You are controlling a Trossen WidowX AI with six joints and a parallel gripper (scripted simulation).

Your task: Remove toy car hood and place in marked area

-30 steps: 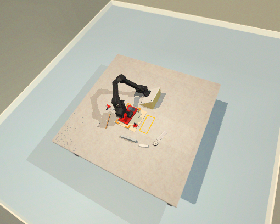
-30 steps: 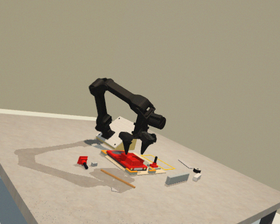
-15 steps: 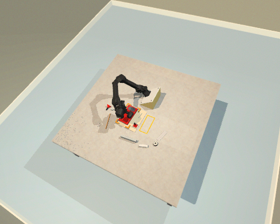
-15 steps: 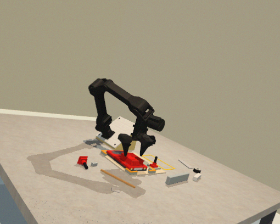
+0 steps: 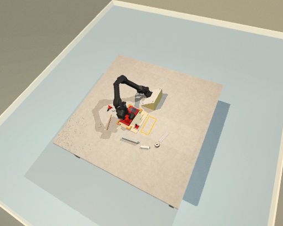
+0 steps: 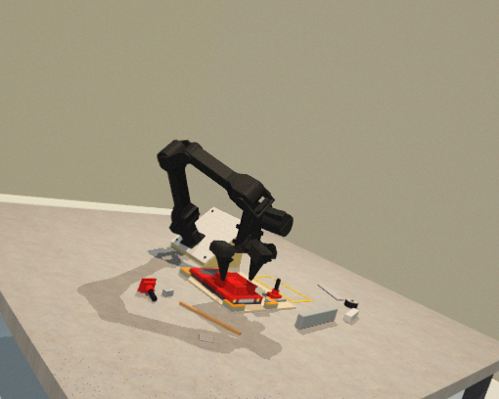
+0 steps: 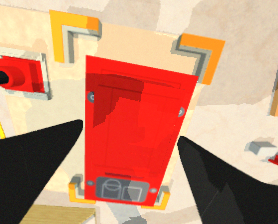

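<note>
The red hood lies 1 cm below my gripper tip. The rest, counted from my gripper tip: grey bar 19 cm ahead, 12 cm to the left, 3 cm below; wooden stick 16 cm to the right, 9 cm ahead, 4 cm below.
</note>
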